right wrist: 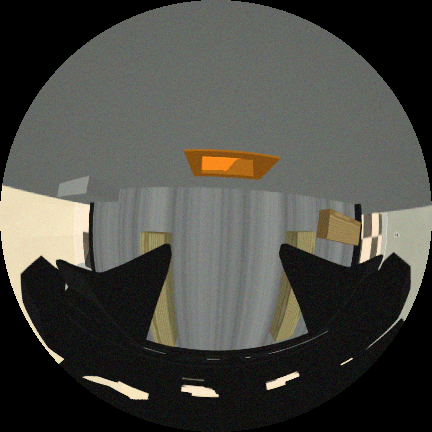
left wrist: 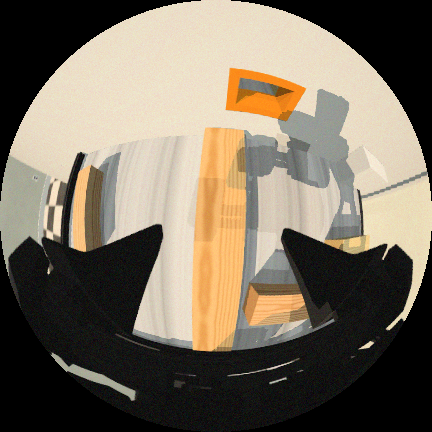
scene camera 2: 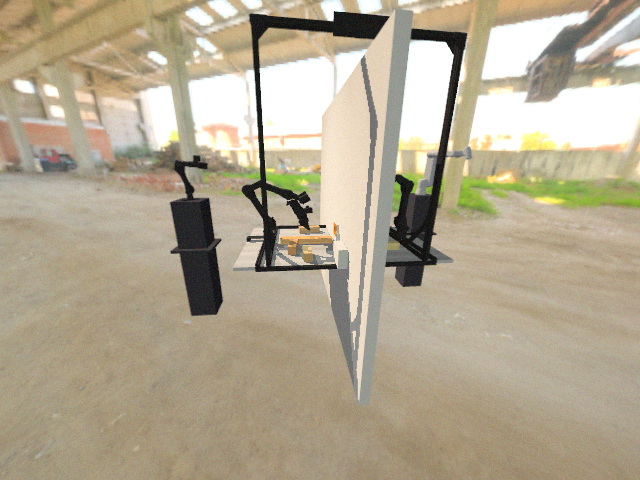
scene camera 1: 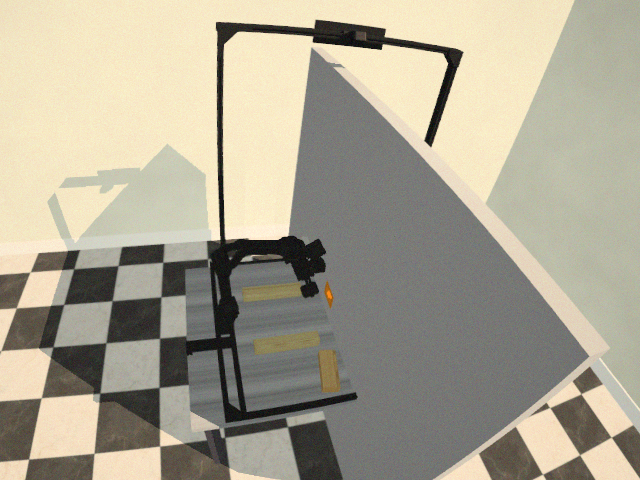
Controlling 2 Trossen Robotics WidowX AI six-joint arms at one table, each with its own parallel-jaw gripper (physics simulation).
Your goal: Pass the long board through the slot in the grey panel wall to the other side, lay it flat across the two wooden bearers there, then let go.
Note:
My left gripper (left wrist: 224, 232) is open and holds nothing. My right gripper (right wrist: 227, 250) is open, with nothing in its grasp. Also in view: an orange-framed slot (left wrist: 280, 105).
The orange-framed slot also shows in the right wrist view (right wrist: 203, 162).

